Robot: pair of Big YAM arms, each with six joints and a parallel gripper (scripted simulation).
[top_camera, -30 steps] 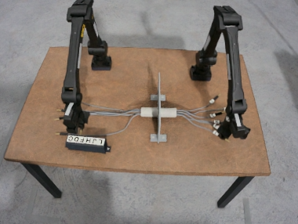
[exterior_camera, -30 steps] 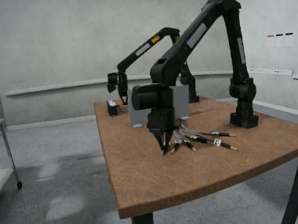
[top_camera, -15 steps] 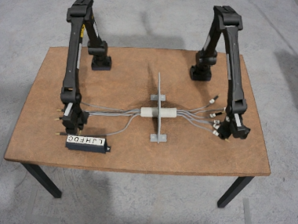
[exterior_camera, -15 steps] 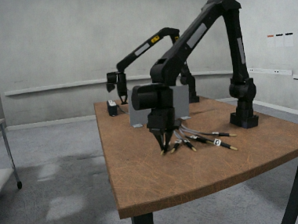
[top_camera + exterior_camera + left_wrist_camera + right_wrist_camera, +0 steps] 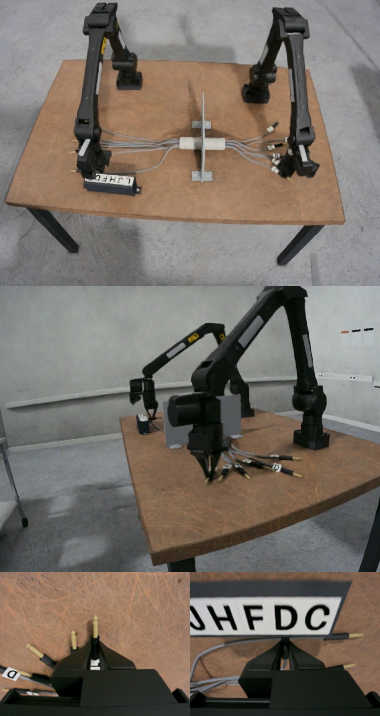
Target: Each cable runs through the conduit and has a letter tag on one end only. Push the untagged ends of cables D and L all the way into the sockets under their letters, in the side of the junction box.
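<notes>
Now: the tagged cable end right at my left hand.
</notes>
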